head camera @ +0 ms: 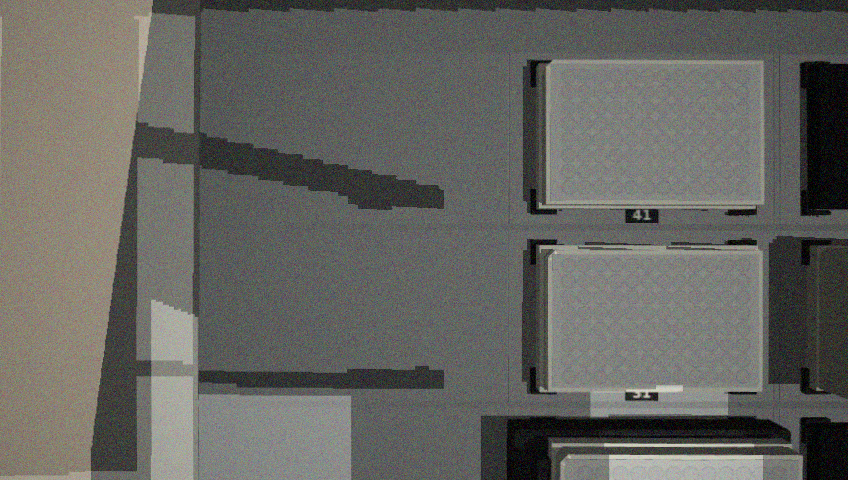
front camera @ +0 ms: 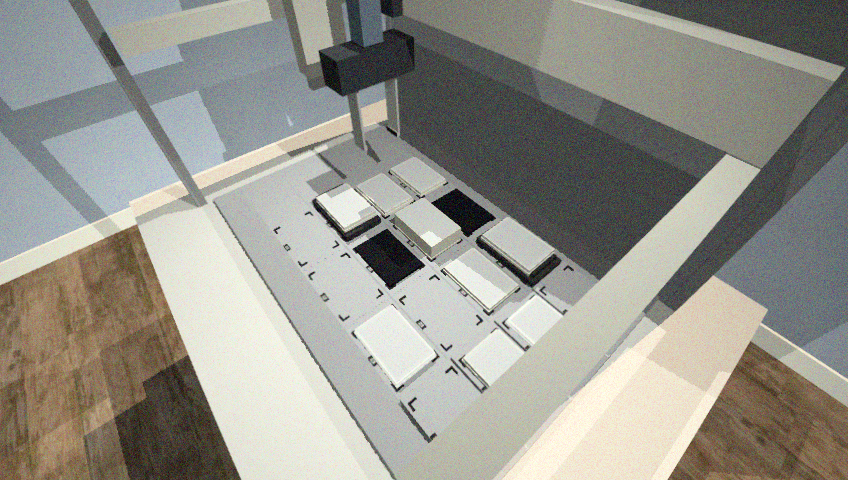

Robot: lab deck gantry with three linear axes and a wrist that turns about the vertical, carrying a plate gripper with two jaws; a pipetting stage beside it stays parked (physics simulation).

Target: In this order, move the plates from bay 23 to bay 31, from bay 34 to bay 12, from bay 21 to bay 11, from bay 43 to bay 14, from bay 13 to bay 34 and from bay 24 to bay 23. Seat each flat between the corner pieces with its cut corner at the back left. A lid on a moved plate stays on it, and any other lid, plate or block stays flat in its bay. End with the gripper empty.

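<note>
My gripper is there in the pictures, and a pale block is there with it.
</note>
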